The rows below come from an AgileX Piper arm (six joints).
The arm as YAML. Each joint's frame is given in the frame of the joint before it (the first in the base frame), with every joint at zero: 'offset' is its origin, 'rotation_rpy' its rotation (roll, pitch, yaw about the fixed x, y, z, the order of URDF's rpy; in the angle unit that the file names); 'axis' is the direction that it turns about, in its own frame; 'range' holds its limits. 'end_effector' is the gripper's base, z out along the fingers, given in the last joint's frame.
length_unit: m
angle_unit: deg
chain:
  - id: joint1
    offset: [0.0, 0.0, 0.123]
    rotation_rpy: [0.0, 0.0, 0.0]
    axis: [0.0, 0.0, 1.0]
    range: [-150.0, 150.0]
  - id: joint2
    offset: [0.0, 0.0, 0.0]
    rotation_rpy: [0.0, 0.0, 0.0]
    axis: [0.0, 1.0, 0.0]
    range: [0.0, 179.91]
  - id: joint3
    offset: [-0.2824, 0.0, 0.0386]
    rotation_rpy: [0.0, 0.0, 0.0]
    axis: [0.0, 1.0, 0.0]
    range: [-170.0, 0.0]
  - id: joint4
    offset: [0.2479, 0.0, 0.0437]
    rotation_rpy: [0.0, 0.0, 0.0]
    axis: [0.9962, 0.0, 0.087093]
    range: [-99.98, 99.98]
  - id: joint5
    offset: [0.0, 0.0, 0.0]
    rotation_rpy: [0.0, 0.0, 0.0]
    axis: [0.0, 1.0, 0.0]
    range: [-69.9, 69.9]
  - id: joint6
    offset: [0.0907, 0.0, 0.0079]
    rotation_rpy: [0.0, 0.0, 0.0]
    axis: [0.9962, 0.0, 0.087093]
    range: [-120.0, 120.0]
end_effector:
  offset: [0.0, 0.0, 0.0]
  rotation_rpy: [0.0, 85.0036, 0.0]
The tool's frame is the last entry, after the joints.
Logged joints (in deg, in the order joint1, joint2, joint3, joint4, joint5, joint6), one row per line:
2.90, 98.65, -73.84, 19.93, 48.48, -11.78
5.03, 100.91, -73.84, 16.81, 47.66, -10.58
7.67, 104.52, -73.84, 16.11, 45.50, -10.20
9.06, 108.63, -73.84, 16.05, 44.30, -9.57
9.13, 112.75, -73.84, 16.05, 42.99, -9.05
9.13, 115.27, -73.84, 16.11, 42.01, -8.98
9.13, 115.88, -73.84, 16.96, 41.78, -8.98
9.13, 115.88, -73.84, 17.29, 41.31, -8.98
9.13, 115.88, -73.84, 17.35, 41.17, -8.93
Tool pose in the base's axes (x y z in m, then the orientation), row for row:
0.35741, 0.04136, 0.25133, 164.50, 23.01, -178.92
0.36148, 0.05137, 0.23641, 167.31, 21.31, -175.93
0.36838, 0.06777, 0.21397, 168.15, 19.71, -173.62
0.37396, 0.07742, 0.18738, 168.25, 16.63, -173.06
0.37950, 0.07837, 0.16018, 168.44, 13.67, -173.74
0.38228, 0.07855, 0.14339, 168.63, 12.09, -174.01
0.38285, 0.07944, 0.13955, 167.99, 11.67, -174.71
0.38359, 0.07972, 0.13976, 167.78, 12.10, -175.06
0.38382, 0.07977, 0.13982, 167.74, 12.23, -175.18
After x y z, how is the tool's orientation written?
As angles about the fixed x, y, z axes (roll, pitch, yaw), in degrees.
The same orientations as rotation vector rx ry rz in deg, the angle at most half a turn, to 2 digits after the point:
-5.78, 155.77, 21.50
-8.92, 157.94, 18.63
-11.79, 159.63, 18.13
-12.33, 162.72, 18.20
-11.08, 165.72, 17.87
-10.52, 167.33, 17.59
-9.55, 167.68, 18.44
-9.11, 167.22, 18.67
-8.96, 167.08, 18.71

